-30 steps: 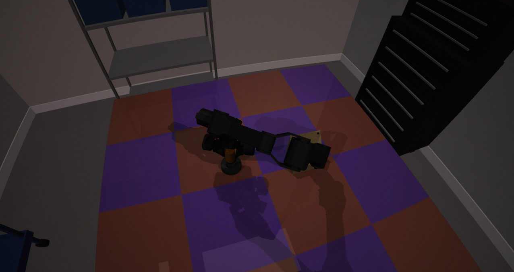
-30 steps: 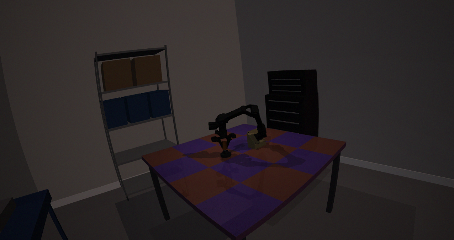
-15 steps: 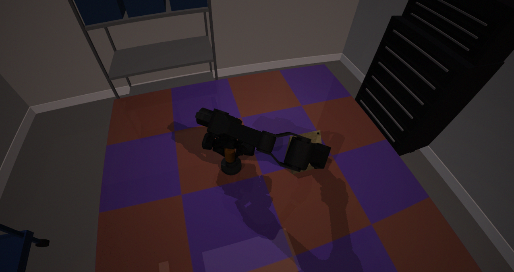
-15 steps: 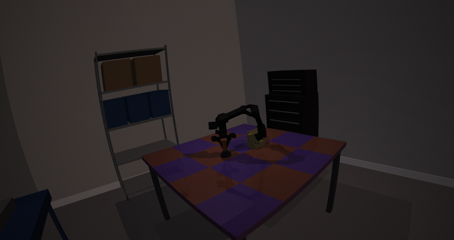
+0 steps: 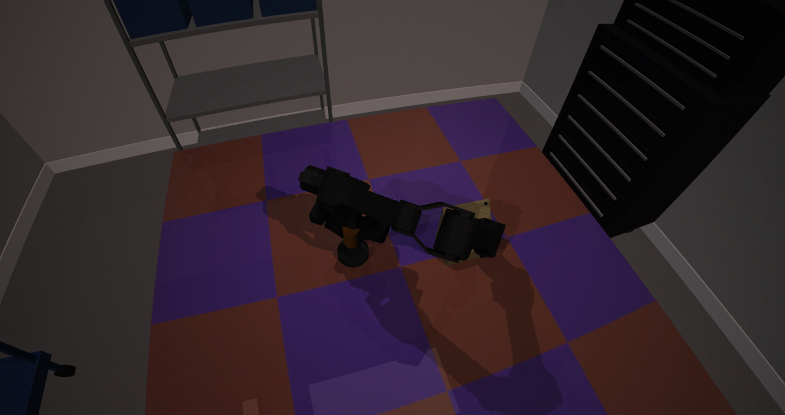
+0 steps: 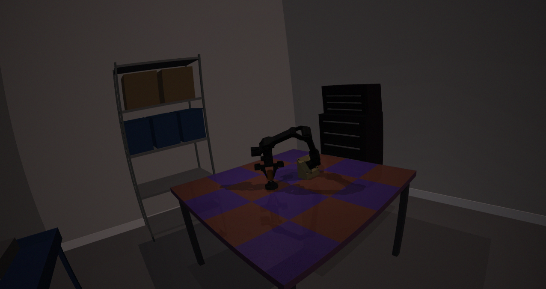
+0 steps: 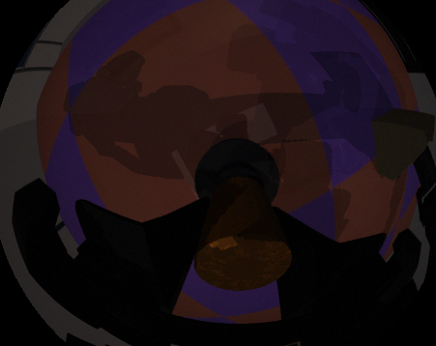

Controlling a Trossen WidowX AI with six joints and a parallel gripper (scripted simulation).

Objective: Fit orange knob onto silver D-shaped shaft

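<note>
My gripper tip is 3 cm below the orange knob. The rest, counted from my gripper tip: dark round pedestal (4 cm below).
</note>
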